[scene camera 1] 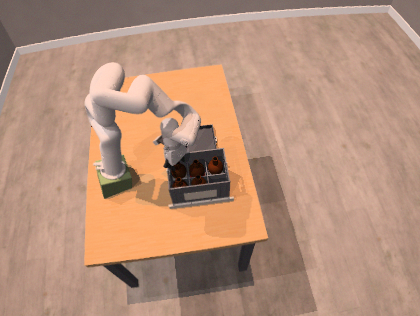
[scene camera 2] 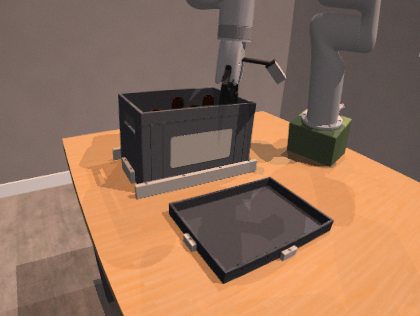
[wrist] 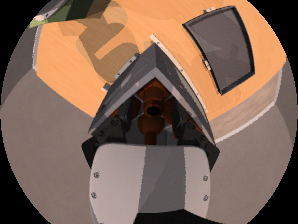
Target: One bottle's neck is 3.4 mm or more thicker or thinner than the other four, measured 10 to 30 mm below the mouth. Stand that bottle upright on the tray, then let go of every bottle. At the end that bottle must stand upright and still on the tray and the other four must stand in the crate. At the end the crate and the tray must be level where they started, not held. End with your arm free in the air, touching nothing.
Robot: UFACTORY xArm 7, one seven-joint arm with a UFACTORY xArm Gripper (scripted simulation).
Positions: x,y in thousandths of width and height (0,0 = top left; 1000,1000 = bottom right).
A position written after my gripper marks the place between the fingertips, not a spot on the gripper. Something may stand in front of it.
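Note:
My gripper (scene camera 2: 542,353). Again my gripper (wrist: 515,458). A dark tray (scene camera 2: 613,698). Same dark tray (wrist: 763,203). A crate (scene camera 2: 385,457). Same crate (scene camera 1: 520,587). Also the crate (wrist: 508,283).

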